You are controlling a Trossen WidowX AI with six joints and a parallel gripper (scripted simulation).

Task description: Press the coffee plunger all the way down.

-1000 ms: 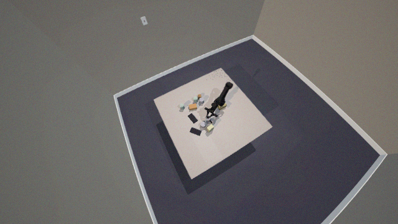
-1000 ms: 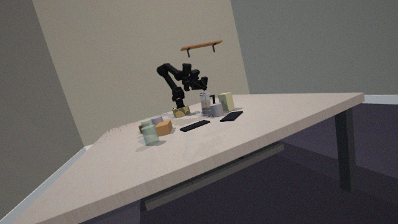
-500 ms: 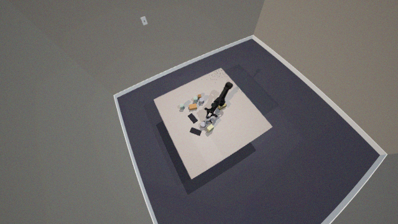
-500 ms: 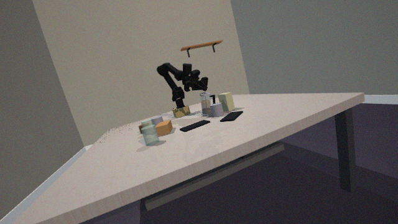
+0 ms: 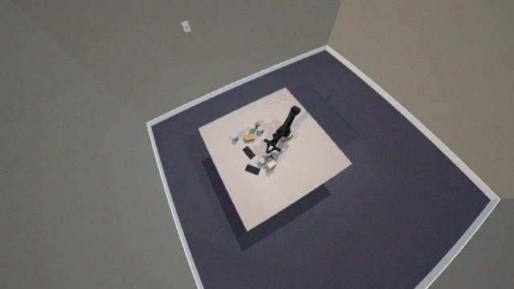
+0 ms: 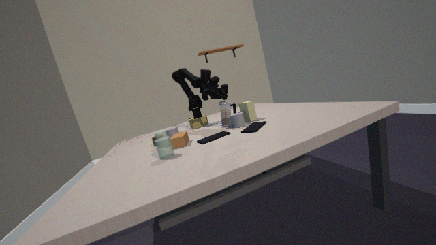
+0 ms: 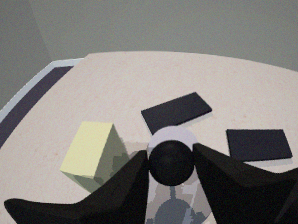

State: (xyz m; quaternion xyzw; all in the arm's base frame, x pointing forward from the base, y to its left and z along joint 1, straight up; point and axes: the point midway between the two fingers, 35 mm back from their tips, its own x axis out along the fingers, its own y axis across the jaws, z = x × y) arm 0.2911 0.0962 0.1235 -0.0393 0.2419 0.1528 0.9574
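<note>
The coffee press is 80 mm below my gripper tip, 30 mm behind it and 10 mm to the left of it. Also, from my gripper tip: orange box 310 mm to the right, 140 mm below, 40 mm ahead; then pale yellow box 110 mm to the left, 110 mm below, 20 mm ahead.
</note>
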